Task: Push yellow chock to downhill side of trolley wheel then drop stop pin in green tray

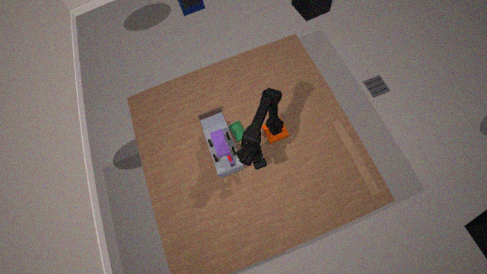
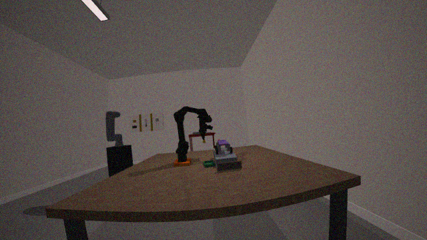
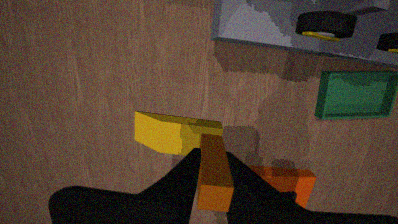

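The red-headed stop pin is 13 cm ahead of my gripper tip, 5 cm to the right of it and 5 cm below it. The rest, counted from my gripper tip: yellow chock: 2 cm to the left, 1 cm below; then purple trolley: 14 cm ahead, 16 cm to the right, 6 cm below.
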